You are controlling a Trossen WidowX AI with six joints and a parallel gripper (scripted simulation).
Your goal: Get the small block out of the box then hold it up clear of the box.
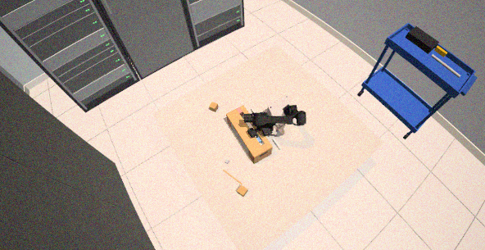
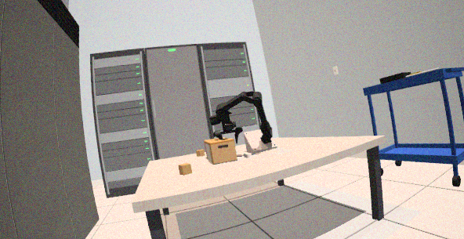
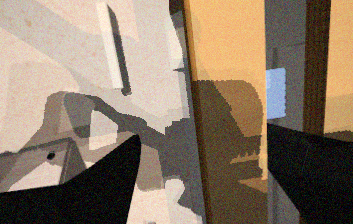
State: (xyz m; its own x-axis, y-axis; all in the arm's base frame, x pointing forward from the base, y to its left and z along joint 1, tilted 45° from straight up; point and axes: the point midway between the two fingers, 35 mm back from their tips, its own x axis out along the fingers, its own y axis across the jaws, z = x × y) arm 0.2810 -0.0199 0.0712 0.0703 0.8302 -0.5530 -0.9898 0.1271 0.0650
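Now: the light-blue block 5 cm ahead of my gripper tip and 2 cm to the left of it. Also, from my gripper tip: thin stick 33 cm ahead, 9 cm to the left, 8 cm below; then box 7 cm to the right, 2 cm below, 2 cm ahead.
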